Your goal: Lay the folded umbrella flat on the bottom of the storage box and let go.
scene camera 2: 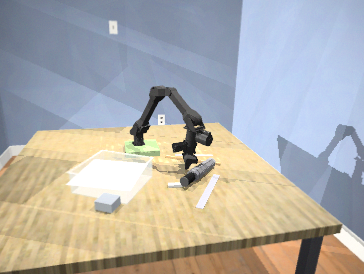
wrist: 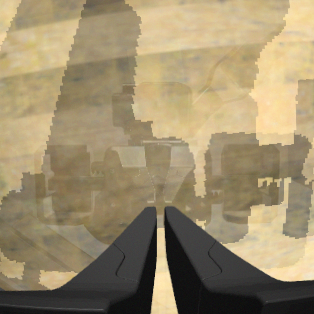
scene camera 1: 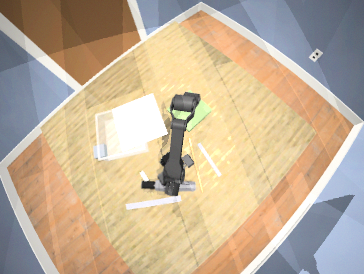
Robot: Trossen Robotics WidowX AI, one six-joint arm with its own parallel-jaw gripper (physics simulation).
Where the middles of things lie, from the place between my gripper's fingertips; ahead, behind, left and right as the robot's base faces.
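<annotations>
Storage box (scene camera 2: 123,174): my gripper 50 mm short of it, 360 mm to the left of it, 50 mm below it.
</annotations>
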